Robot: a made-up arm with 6 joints. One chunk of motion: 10 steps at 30 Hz.
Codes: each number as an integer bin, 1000 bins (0 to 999) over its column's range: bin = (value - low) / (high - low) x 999, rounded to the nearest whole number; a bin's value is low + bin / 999 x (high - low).
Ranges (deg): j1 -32..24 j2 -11..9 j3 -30..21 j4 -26..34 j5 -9..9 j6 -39..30
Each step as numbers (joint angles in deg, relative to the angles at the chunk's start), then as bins.
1 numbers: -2.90 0.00 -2.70 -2.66 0.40 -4.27
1 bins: 519 549 535 389 522 503
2 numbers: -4.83 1.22 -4.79 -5.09 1.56 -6.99
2 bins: 485 610 494 348 586 463
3 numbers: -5.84 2.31 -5.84 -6.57 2.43 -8.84
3 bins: 467 665 473 324 634 437
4 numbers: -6.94 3.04 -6.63 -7.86 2.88 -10.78
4 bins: 447 701 458 302 659 409
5 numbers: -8.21 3.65 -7.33 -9.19 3.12 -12.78
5 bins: 424 732 444 280 673 380
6 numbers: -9.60 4.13 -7.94 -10.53 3.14 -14.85
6 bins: 400 756 432 258 674 350
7 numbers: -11.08 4.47 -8.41 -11.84 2.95 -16.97
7 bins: 373 773 423 236 663 319
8 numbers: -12.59 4.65 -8.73 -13.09 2.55 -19.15
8 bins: 346 782 417 215 641 287
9 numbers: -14.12 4.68 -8.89 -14.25 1.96 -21.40
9 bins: 319 783 414 196 608 255
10 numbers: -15.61 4.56 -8.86 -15.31 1.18 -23.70
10 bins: 292 777 414 178 565 222
